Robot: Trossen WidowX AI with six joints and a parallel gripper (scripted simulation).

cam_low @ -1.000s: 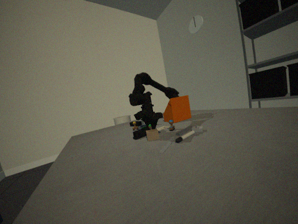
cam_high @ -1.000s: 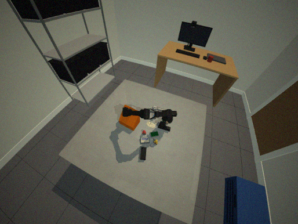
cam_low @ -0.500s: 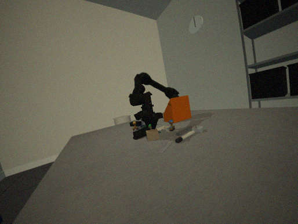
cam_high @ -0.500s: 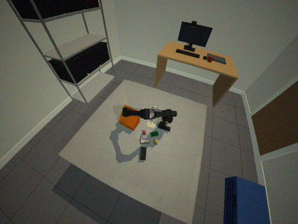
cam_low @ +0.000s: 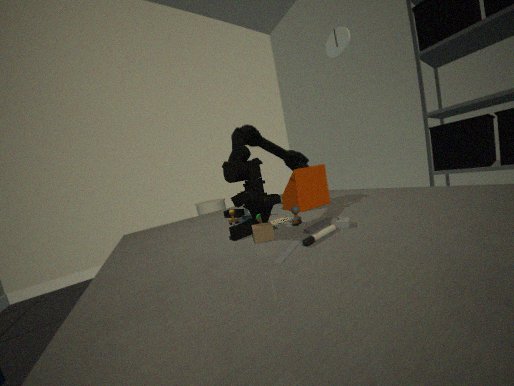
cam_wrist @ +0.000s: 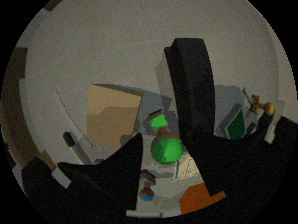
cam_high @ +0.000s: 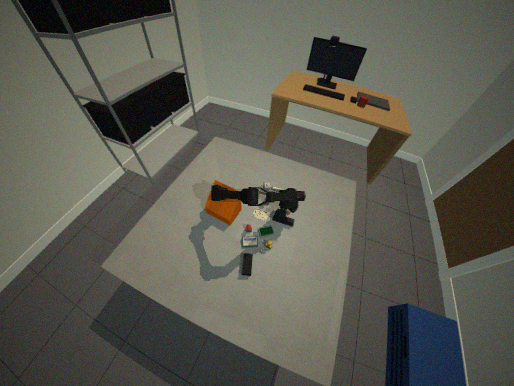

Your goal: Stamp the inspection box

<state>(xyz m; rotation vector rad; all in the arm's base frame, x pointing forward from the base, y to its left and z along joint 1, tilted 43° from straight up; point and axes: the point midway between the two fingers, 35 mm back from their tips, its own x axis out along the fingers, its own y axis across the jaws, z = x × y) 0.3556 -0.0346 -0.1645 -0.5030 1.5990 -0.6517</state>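
The green-knobbed pass stamp lies 1 cm below my gripper tip. From my gripper tip the other things lie so: blue-knobbed stamp 12 cm behind, 5 cm to the left, 1 cm below; then tan block 3 cm ahead, 5 cm to the left, 1 cm below; then black block 3 cm ahead, 4 cm to the right, 1 cm below.
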